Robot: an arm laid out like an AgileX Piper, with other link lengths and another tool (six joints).
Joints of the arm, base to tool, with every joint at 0 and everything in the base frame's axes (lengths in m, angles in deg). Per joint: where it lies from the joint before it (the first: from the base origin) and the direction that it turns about. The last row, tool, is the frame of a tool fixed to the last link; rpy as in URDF.
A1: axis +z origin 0 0 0.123
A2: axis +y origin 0 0 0
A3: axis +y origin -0.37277 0 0.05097
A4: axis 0.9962 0 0.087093 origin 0.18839 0 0.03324
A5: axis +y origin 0 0 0
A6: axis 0.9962 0 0.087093 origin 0.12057 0 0.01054
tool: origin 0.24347 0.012 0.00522 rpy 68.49 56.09 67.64
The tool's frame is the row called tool.
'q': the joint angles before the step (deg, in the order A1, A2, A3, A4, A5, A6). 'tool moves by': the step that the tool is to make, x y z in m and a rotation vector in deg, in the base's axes. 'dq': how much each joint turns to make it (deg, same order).
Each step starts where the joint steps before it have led.
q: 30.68 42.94 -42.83 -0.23 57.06 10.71
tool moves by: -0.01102 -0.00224 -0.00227 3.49 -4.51 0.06
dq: 0.01 -7.68 4.75 0.68 -2.73 0.03
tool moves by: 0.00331 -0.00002 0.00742 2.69 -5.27 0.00
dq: 0.00 -5.21 2.94 -0.31 -3.64 -0.10
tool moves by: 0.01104 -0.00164 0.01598 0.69 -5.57 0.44
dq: -0.02 -2.73 0.90 -1.38 -3.32 -1.13
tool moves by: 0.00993 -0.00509 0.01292 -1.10 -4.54 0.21
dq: -0.73 -1.45 0.28 -1.48 -2.25 -2.13
